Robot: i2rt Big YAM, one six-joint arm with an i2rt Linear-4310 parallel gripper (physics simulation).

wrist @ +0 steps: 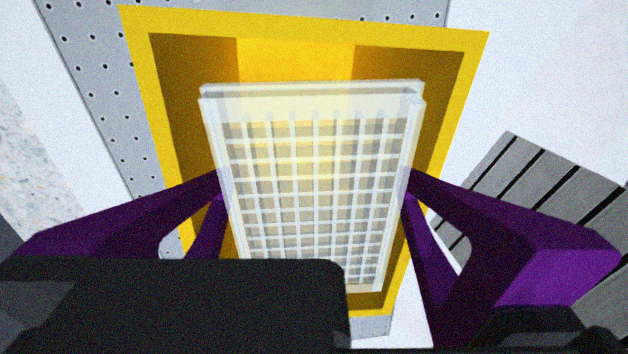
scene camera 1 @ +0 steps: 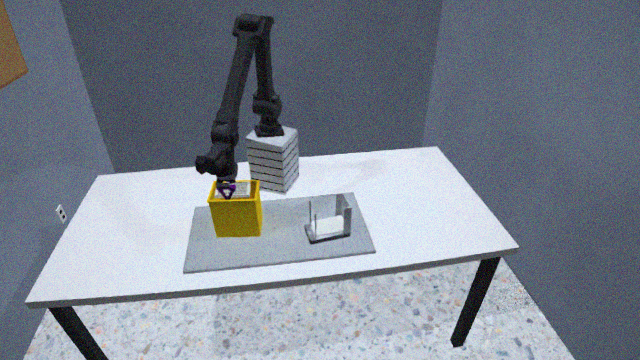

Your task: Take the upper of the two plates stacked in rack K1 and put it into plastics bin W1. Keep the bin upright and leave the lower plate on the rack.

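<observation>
My gripper is shut on a clear, gridded plate, with a purple finger on each long side. The plate looks about level and is at the mouth of the yellow plastics bin W1, inside the outline of its rim. How deep it sits is hard to tell. The bin stands upright. In the scene view, the lower plate lies in rack K1, low between its posts. The rack does not show in the wrist view.
The bin and rack stand on a grey perforated board on the white table. A striped block pedestal carries the arm base behind the bin, to its right in the scene view.
</observation>
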